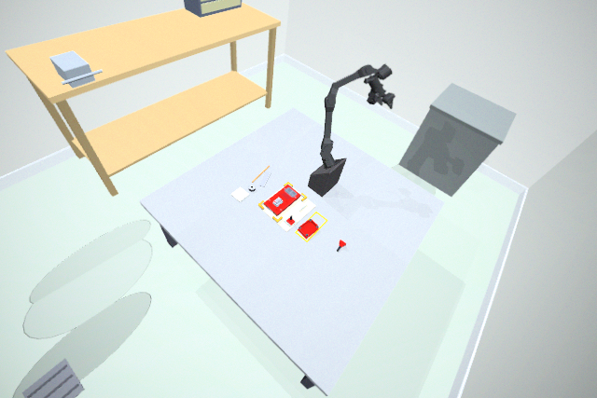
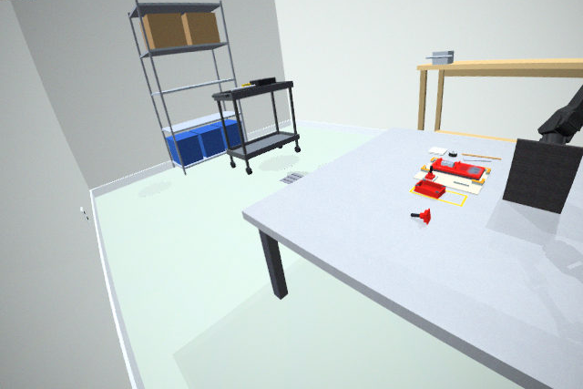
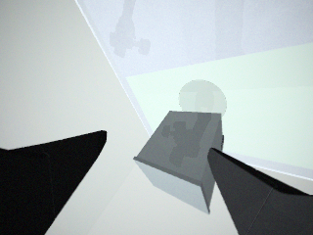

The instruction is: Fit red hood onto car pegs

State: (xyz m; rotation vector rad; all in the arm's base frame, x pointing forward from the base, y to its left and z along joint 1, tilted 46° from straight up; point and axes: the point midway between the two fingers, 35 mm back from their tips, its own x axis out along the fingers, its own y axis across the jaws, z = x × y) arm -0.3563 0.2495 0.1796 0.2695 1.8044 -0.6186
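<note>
My gripper tip is now 70 cm short of the red hood, 7 cm to the right of it and 44 cm above it. Also, from my gripper tip: wooden stick: 61 cm ahead, 39 cm to the right, 45 cm below; grey engine block: 70 cm ahead, 15 cm to the right, 43 cm below; grey holder: 73 cm ahead, 3 cm to the right, 42 cm below.
</note>
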